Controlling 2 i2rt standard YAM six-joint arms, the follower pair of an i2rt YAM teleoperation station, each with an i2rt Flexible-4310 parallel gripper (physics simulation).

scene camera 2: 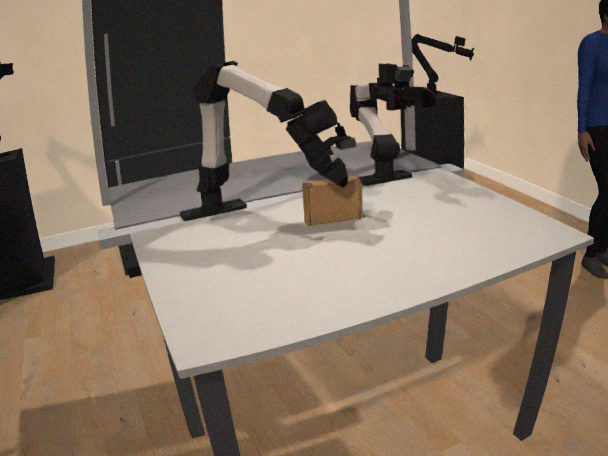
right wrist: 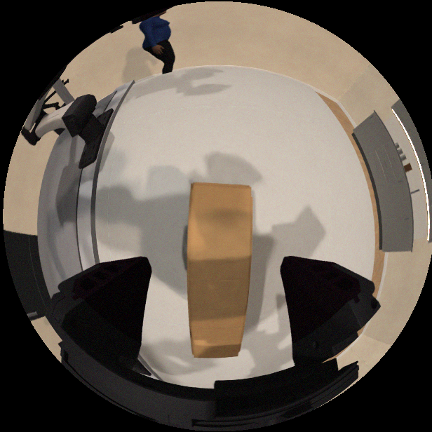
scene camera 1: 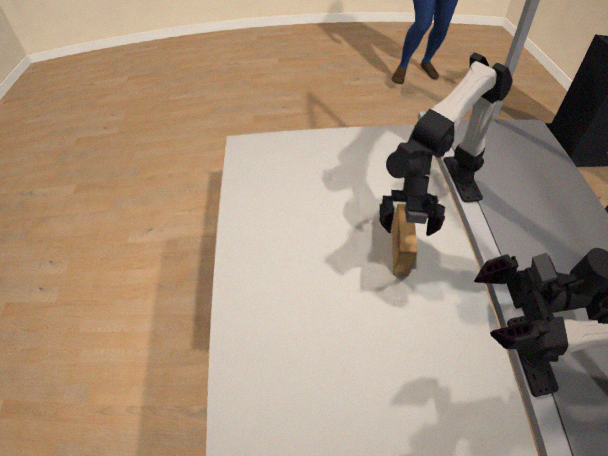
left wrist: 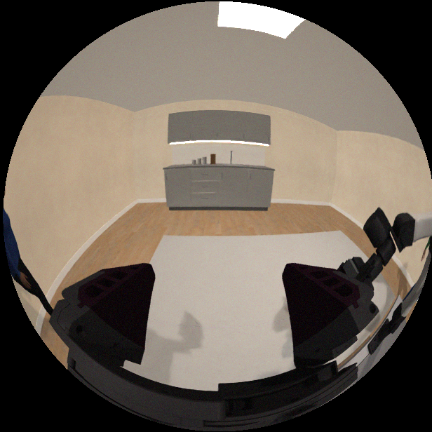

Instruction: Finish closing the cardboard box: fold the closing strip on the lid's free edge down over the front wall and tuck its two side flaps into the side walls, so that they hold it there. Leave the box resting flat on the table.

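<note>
The brown cardboard box [scene camera 1: 406, 250] [scene camera 2: 333, 202] [right wrist: 220, 250] stands upright on a narrow side on the white table [scene camera 1: 300, 350] [scene camera 2: 350, 280], its broad faces vertical. I cannot make out the closing strip or its side flaps. My right gripper [scene camera 1: 410, 232] [scene camera 2: 343, 184] [right wrist: 214, 266] is open and points down at the top of the box. Its fingers are on either side of the box, with a gap to each in the right wrist view. My left gripper [scene camera 1: 486, 307] [scene camera 2: 431, 98] [left wrist: 218, 273] is open and empty, raised near the table's mounting edge, away from the box.
A metal rail [scene camera 1: 484, 240] with the arm bases runs along the table's mounting edge. A person [scene camera 1: 425, 30] [scene camera 2: 597, 125] stands beyond the table. A black cabinet [scene camera 2: 442, 130] stands behind the left arm. Arm shadows fall around the box.
</note>
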